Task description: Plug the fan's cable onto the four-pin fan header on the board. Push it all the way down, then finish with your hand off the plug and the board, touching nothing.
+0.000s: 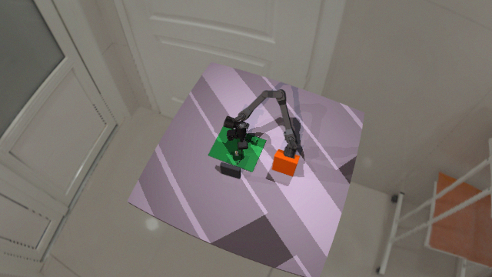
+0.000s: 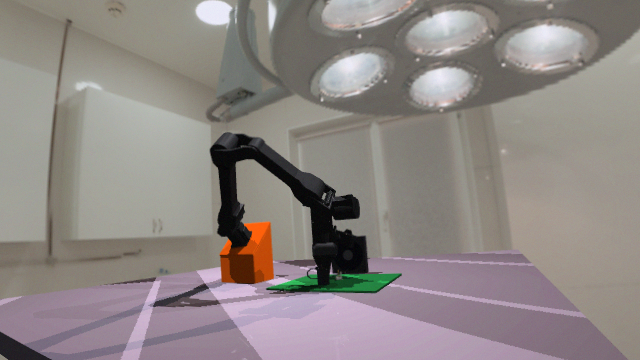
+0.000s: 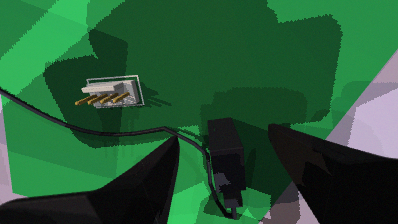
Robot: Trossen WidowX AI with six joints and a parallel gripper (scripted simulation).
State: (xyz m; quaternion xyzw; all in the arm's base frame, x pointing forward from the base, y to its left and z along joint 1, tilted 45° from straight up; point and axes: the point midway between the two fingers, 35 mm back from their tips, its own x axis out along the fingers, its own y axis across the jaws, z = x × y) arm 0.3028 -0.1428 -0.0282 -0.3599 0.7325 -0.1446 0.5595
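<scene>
My gripper tip is now 40 mm to the right of the green board, 30 mm above it and 20 mm short of it. Round my gripper tip: black fan 220 mm to the left, 40 mm above, 10 mm ahead; fan plug 10 mm behind, 10 mm above; white four-pin header 80 mm to the left, 20 mm below, 10 mm ahead.
</scene>
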